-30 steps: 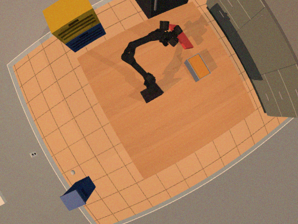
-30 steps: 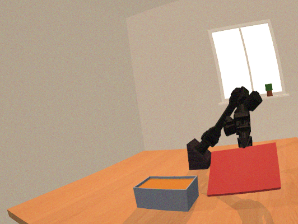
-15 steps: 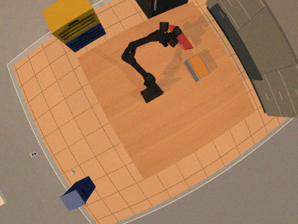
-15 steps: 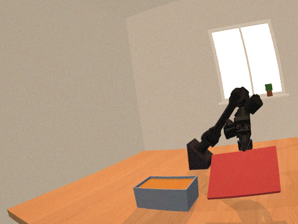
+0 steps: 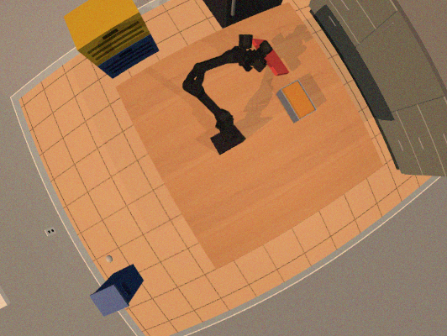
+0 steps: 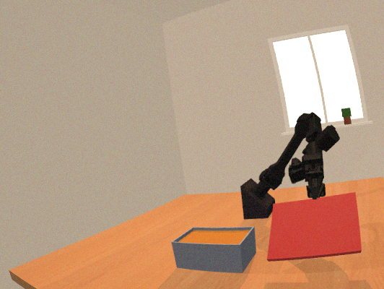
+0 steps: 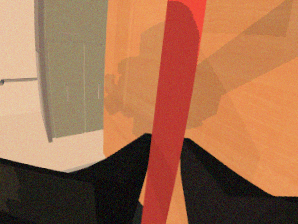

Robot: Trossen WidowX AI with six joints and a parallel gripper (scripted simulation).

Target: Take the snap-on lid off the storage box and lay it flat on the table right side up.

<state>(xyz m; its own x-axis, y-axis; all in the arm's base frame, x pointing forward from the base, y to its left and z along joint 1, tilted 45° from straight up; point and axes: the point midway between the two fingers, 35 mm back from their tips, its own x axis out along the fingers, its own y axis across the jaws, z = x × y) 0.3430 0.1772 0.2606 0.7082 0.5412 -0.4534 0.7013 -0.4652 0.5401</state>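
Right now the red lid is 60 mm ahead of my gripper tip, 50 mm below it and 10 mm to the left of it. Also, from my gripper tip: grey-blue storage box: 280 mm to the right, 110 mm below, 90 mm ahead.
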